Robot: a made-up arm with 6 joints.
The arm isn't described. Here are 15 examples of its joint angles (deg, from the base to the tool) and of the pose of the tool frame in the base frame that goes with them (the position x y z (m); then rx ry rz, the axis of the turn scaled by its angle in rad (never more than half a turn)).
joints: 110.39 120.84 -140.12 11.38 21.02 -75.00
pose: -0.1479 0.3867 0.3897 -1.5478 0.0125 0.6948
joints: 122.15 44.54 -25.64 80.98 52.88 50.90
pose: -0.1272 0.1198 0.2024 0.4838 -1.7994 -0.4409
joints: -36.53 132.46 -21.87 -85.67 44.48 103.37
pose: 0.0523 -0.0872 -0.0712 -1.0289 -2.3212 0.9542
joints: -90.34 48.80 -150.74 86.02 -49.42 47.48
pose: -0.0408 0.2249 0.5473 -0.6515 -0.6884 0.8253
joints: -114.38 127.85 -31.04 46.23 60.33 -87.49
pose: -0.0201 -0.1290 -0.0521 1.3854 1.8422 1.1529
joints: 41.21 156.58 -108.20 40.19 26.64 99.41
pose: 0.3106 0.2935 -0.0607 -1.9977 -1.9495 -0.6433
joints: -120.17 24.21 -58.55 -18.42 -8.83 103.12
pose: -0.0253 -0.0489 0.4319 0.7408 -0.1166 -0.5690
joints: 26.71 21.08 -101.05 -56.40 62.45 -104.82
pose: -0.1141 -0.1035 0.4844 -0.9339 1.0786 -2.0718
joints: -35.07 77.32 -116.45 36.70 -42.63 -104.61
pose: 0.1219 -0.1131 0.5511 0.3928 0.3505 -1.9335
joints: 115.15 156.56 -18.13 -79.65 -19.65 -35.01
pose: -0.0154 -0.0105 -0.0963 2.2594 0.8705 -0.4028
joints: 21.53 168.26 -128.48 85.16 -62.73 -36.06
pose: 0.4430 0.1218 -0.0316 0.9400 1.5124 -0.2846
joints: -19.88 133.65 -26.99 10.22 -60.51 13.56
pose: 0.1563 -0.0657 -0.0763 0.8312 2.1366 -0.1892
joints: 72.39 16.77 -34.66 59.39 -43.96 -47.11
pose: 0.0556 0.0654 0.3399 0.1197 0.9561 0.9975
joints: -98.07 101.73 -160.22 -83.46 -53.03 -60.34
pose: 0.0191 -0.1801 0.5685 1.1778 0.0624 2.0800
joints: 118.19 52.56 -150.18 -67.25 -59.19 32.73
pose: 0.0581 -0.2018 0.5510 0.3856 -1.1470 1.1876
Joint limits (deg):
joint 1: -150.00..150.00
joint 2: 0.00..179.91
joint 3: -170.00..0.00
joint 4: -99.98..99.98
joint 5: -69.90..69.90
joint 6: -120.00..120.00
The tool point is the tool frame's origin. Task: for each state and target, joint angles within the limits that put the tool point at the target. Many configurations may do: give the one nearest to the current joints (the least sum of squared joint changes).
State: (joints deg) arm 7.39 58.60 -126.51 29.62 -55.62 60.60
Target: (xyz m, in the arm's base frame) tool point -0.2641 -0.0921 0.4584
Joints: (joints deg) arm 13.13 16.92 -107.48 34.61 -69.90 60.60
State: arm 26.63 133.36 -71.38 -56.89 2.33 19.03
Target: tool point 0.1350 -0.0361 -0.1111
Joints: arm -9.00 140.25 -36.69 -57.52 17.97 19.03
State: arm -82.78 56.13 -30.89 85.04 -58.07 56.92
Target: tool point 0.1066 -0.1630 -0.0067
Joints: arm -46.51 106.42 -26.92 83.82 -39.03 56.92
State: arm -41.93 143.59 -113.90 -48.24 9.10 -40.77
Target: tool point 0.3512 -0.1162 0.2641
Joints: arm -16.59 97.25 -84.65 -46.20 15.94 -40.77
